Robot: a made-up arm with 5 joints.
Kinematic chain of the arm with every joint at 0, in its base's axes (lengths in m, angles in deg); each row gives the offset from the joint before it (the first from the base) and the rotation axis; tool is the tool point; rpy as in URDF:
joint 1: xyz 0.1 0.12 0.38 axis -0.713 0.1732 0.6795
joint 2: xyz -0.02 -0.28 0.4 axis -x
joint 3: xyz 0.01 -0.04 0 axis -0.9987 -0.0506 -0.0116
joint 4: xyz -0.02 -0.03 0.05 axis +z
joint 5: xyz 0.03 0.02 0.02 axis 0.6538 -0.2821 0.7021
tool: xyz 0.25 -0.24 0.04 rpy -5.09 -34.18 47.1
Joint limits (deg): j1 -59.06..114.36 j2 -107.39..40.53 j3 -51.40..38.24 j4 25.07..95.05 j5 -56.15..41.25
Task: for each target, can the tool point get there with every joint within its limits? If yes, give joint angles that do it. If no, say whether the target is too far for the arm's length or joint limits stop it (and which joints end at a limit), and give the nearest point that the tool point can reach.
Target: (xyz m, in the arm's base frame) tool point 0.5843 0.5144 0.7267
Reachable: yes | joints 85.17 -40.04 -6.98 30.34 -29.22
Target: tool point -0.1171 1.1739 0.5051
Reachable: no: too far | nearest point -0.0123 0.9301 0.5460 | short by 0.269 m
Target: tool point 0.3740 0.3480 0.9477
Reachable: yes | joints 40.39 -72.67 29.48 86.48 0.31
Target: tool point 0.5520 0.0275 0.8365
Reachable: yes | joints 28.76 -72.46 19.92 31.67 12.75
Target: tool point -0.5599 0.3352 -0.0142
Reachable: no: joint limits stop it (at a limit: joint 1, joint 2, joint 5) | nearest point -0.1286 0.4870 0.4107 | short by 0.624 m
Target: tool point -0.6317 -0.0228 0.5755
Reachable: no: joint limits stop it (at a limit: joint 1, joint 4, joint 5) | nearest point -0.3621 -0.4861 0.6100 | short by 0.537 m
